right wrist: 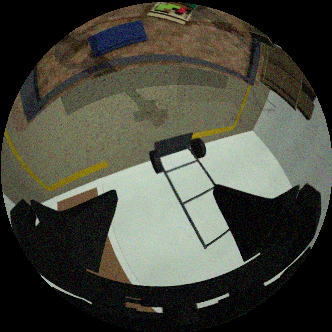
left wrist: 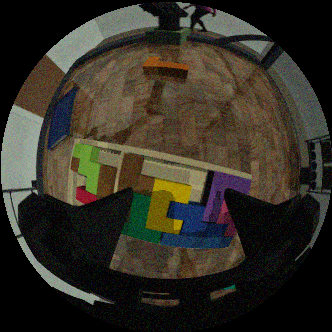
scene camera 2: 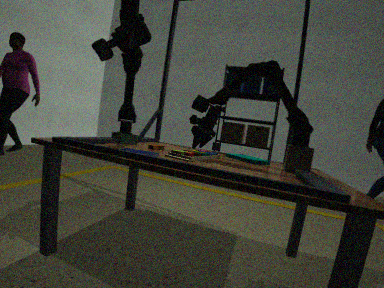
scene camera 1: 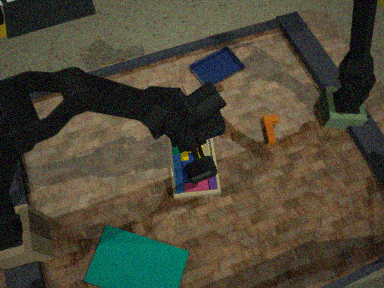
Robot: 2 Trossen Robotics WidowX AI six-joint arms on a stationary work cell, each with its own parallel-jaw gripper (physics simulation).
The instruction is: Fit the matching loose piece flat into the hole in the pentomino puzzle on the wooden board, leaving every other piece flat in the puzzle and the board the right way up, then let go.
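Frame: origin at the left arm's base, x up, y left, z back, level; metres.
Seen in the pictures: left gripper, between the fingertips: (left wrist: 180, 193) (scene camera 2: 196, 148) (scene camera 1: 201, 151); right gripper, between the fingertips: (right wrist: 165, 192) (scene camera 2: 113, 54); left arm's base, origin of its link: (scene camera 2: 300, 146) (scene camera 1: 5, 233); right arm's base, origin of its link: (left wrist: 168, 28) (scene camera 2: 125, 133) (scene camera 1: 346, 102).
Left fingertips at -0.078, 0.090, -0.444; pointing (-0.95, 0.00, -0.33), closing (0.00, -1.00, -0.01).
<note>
Offsets run from my left fingertips to a thing's top centre, as dx, dy, dz.
The wooden puzzle board @[-0.022, +0.044, +0.013] (scene camera 1: 197, 194) (left wrist: 160, 154) lies on the table with coloured pieces in it; its far end also shows in the right wrist view (right wrist: 166, 19). In the left wrist view, bare pale floor shows between the brown, yellow and purple pieces and the rim. The orange L-shaped piece @[-0.019, +0.019, -0.205] (scene camera 1: 270, 132) (left wrist: 165, 67) lies loose on the table, apart from the board. My left gripper (left wrist: 180, 193) is open above the board, with nothing between its fingers; they hide part of the pieces. My right gripper (right wrist: 165, 192) is open and empty, raised away from the table.
A blue tray @[-0.026, +0.260, -0.134] (scene camera 1: 217, 66) (left wrist: 62, 119) (right wrist: 118, 38) lies beyond the board in scene camera 1. A teal sheet @[-0.020, -0.211, +0.213] (scene camera 1: 137, 257) (scene camera 2: 247, 158) lies near the front there. A dark raised edge (scene camera 1: 170, 50) borders the table. The right arm's green base block (scene camera 1: 345, 119) stands at the right.
</note>
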